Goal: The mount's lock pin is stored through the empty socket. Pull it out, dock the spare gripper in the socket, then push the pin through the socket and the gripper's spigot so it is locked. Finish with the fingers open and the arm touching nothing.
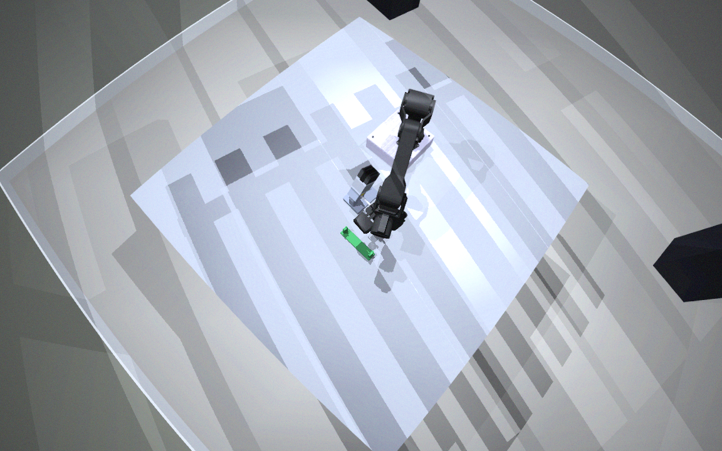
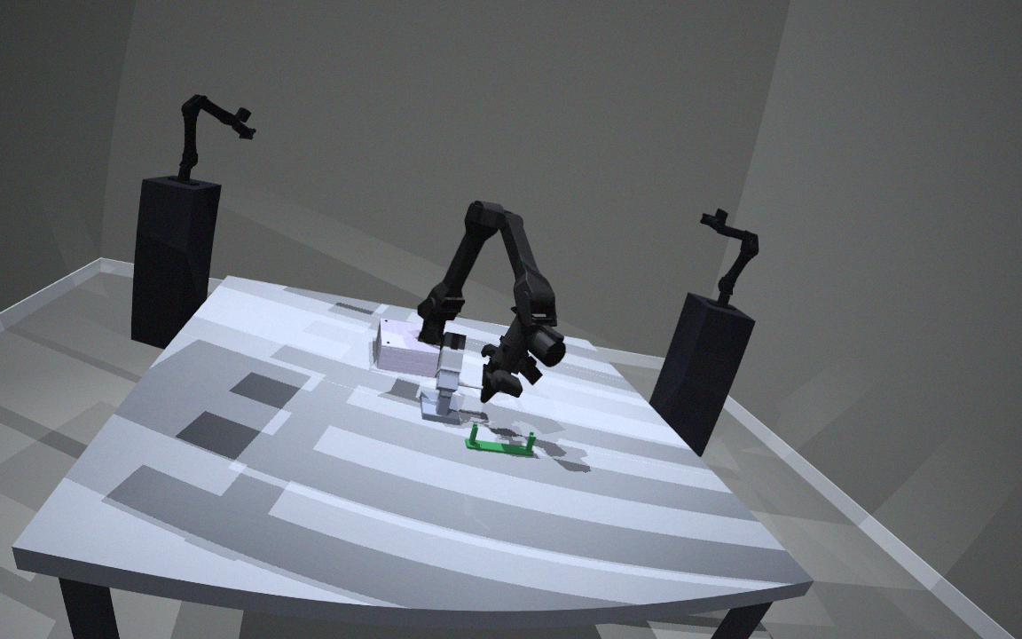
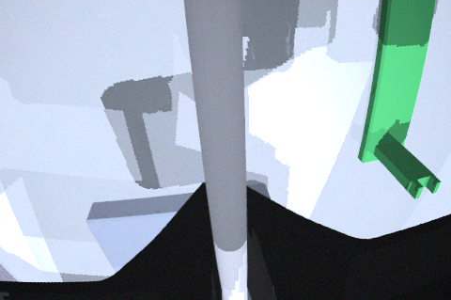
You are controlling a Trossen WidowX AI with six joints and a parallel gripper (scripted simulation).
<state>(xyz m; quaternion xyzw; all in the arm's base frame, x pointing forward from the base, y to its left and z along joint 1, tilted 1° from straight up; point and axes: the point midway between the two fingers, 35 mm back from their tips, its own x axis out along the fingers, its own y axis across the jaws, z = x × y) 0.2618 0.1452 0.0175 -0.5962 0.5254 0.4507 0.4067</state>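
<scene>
Right now the socket is 80 mm to the right of my gripper tip. The rest, counted from my gripper tip: spare gripper 90 mm to the right, 70 mm above, 20 mm behind; then cradle 100 mm ahead, 50 mm to the left, 30 mm below.
</scene>
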